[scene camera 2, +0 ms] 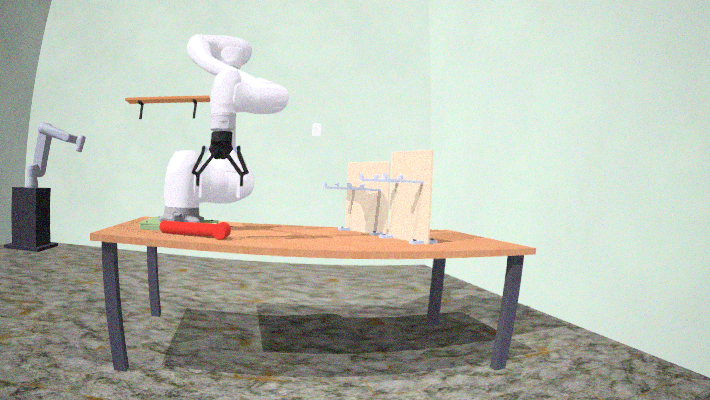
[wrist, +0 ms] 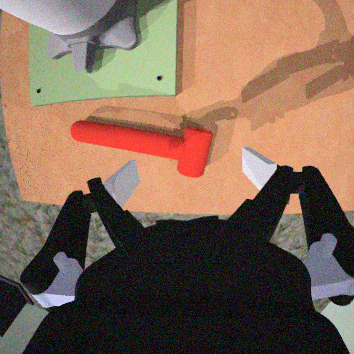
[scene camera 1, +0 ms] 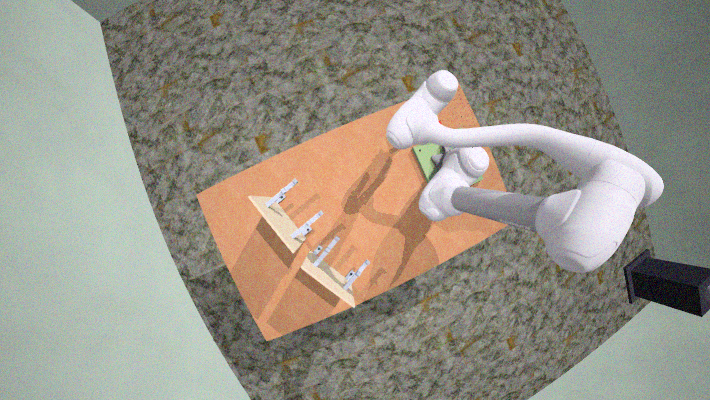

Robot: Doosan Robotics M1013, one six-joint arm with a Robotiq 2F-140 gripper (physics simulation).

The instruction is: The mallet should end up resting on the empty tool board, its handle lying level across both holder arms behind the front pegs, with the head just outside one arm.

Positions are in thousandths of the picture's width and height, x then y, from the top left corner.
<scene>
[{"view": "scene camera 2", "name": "my gripper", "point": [308, 494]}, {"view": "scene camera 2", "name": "red mallet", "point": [313, 576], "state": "on the table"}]
</scene>
